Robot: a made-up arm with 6 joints. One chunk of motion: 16 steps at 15 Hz.
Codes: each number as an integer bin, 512 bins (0 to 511) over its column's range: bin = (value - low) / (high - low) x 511, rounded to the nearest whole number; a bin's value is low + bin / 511 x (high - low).
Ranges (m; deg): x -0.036..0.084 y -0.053..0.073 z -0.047..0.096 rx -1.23..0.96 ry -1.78..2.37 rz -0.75..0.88
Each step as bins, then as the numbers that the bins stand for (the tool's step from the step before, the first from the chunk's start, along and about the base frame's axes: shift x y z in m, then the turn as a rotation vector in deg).
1 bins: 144 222 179 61 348 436
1 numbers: -0.00218 0.00174 0.00309 -0.969 1.046 0.641
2 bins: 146 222 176 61 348 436
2 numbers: -0.00171 0.00174 0.00225 -0.969 1.046 0.641
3 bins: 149 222 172 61 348 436
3 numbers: -0.00101 0.00174 0.00113 -0.969 1.046 0.641
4 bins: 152 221 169 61 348 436
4 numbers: -0.00031 0.00149 0.00029 -0.969 1.046 0.641
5 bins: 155 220 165 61 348 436
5 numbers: 0.00040 0.00125 -0.00083 -0.969 1.046 0.641
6 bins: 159 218 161 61 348 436
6 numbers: 0.00134 0.00075 -0.00195 -0.969 1.046 0.641
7 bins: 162 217 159 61 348 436
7 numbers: 0.00204 0.00051 -0.00250 -0.969 1.046 0.641
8 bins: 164 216 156 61 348 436
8 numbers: 0.00251 0.00026 -0.00334 -0.969 1.046 0.641
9 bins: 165 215 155 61 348 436
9 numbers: 0.00275 0.00001 -0.00362 -0.969 1.046 0.641
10 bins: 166 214 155 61 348 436
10 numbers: 0.00298 -0.00023 -0.00362 -0.969 1.046 0.641
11 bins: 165 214 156 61 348 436
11 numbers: 0.00275 -0.00023 -0.00334 -0.969 1.046 0.641
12 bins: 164 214 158 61 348 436
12 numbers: 0.00251 -0.00023 -0.00278 -0.969 1.046 0.641
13 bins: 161 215 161 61 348 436
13 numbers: 0.00181 0.00001 -0.00195 -0.969 1.046 0.641
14 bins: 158 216 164 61 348 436
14 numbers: 0.00110 0.00026 -0.00111 -0.969 1.046 0.641
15 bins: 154 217 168 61 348 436
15 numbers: 0.00016 0.00051 0.00001 -0.969 1.046 0.641
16 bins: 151 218 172 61 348 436
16 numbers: -0.00054 0.00075 0.00113 -0.969 1.046 0.641
